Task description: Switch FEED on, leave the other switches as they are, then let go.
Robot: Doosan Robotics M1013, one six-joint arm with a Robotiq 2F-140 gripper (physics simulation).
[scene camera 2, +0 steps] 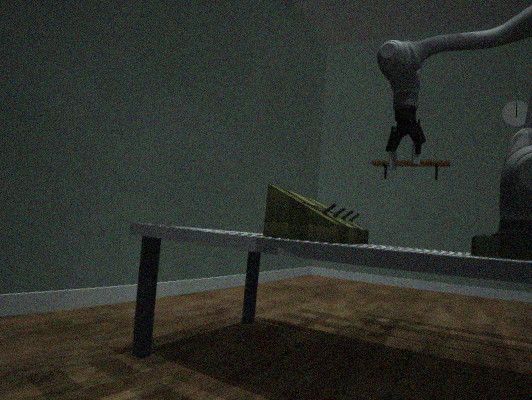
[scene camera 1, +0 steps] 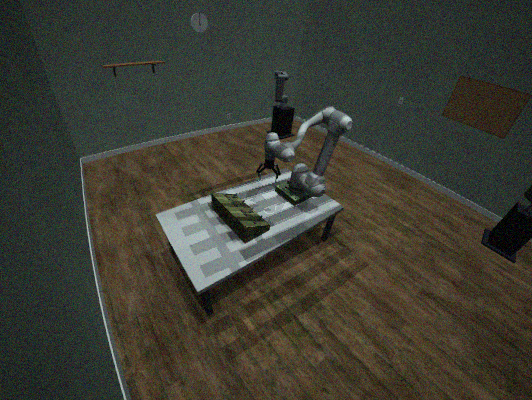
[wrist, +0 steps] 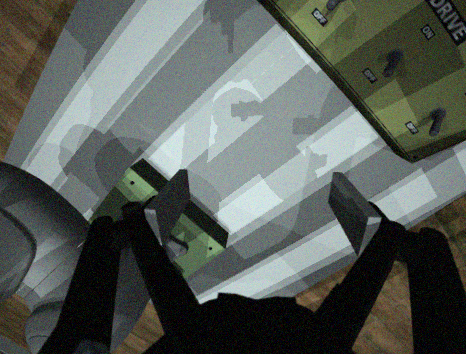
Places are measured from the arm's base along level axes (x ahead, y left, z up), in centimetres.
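Pixels of known places: gripper, between the fingertips: (scene camera 2: 403,167) (scene camera 1: 267,180) (wrist: 257,186); arm's base, origin of its link: (scene camera 2: 524,239) (scene camera 1: 296,188).
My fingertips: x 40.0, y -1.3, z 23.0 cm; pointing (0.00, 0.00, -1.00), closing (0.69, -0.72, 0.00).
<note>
Ahead of a thing's pixels: the offset from my fingertips to its top centre.
The green sloped switch panel (scene camera 1: 235,215) (scene camera 2: 300,220) (wrist: 350,55) stands on the table. Several dark levers stick up from its slope in scene camera 2. In the wrist view the panel is cut off at the upper right; a middle lever @(dx +21.0, dy -6.1, dz -16.1 cm) (wrist: 392,62) and a corner lever @(dx +21.0, dy -18.1, dz -16.1 cm) (wrist: 436,121) show, with OFF labels beside them, an ON label and the word DRIVE. The FEED label does not show, and the exact lever positions are hard to tell. My gripper (scene camera 1: 269,177) (scene camera 2: 404,163) (wrist: 257,186) is open and empty, pointing down, high above the table on the arm-base side of the panel.
The arm's green base plate (scene camera 1: 282,190) (wrist: 202,247) lies on the striped grey-white table (scene camera 1: 175,225) (scene camera 2: 200,233). A wall shelf (scene camera 1: 133,64) (scene camera 2: 435,163) hangs far behind. A black pedestal (scene camera 1: 282,119) with another arm stands behind the table.
</note>
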